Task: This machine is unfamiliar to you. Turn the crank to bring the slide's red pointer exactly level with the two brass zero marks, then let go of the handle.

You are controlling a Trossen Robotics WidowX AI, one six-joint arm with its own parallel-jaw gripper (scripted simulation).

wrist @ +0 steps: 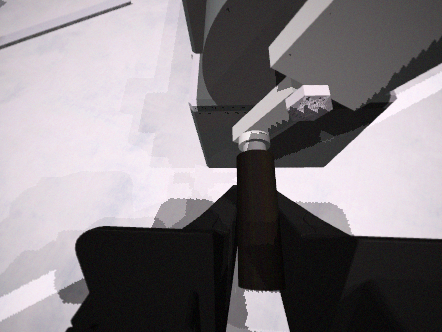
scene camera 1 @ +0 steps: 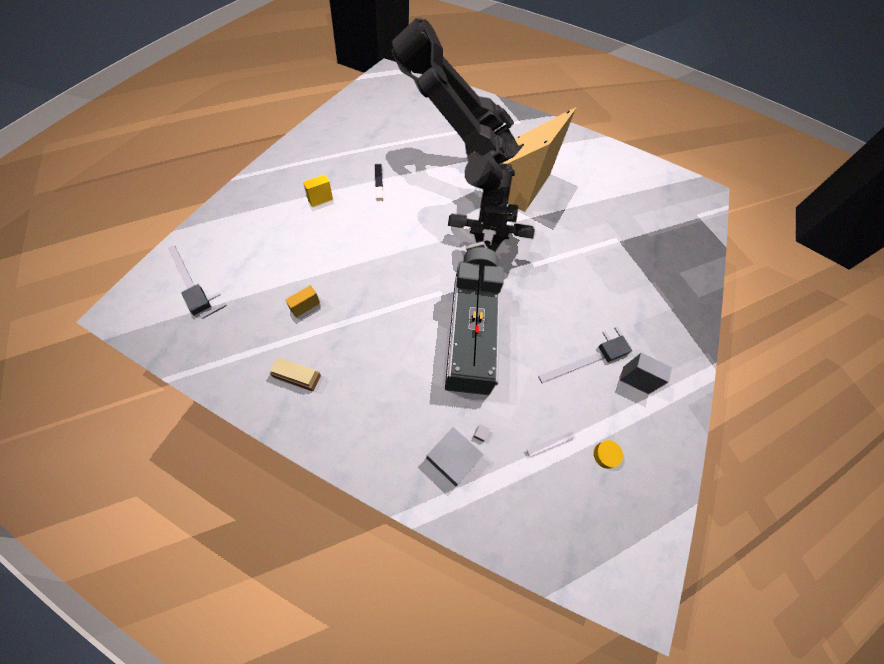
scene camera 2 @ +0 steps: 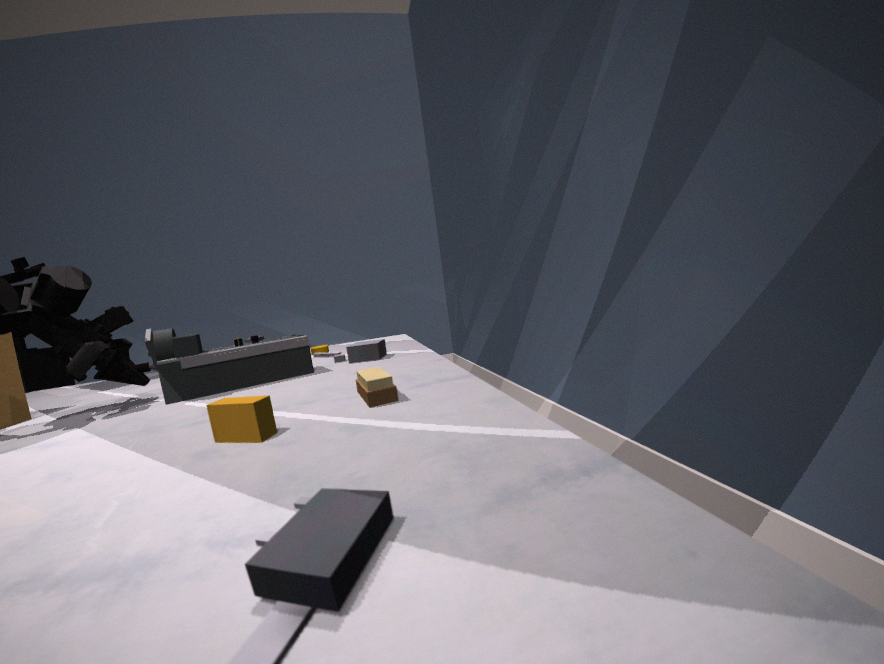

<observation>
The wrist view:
my gripper
dark crank handle
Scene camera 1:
my gripper
tan block
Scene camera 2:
my gripper
tan block
</observation>
